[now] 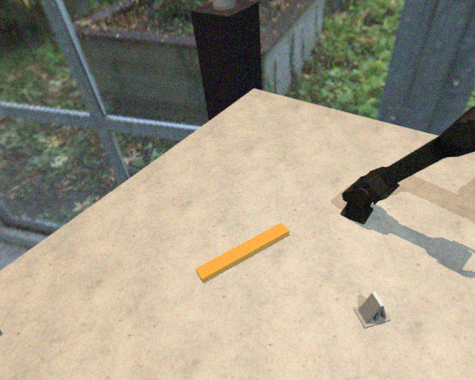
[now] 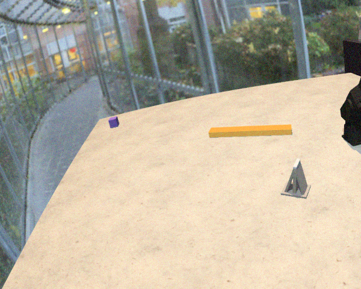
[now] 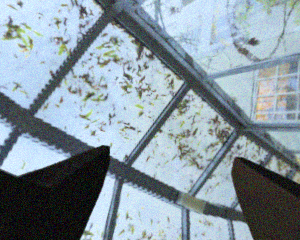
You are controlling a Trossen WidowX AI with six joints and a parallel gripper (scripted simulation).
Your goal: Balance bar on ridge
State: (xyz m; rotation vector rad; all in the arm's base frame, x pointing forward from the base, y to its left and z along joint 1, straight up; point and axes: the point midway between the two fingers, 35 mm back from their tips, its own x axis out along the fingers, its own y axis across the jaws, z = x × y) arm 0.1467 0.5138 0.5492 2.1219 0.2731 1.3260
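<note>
Now: gripper tip 110 mm short of the orange bar, 700 mm to the left of it and 570 mm above it. From my gripper tip the other things lie so: purple cube 580 mm ahead, 1030 mm to the right, 560 mm below.
</note>
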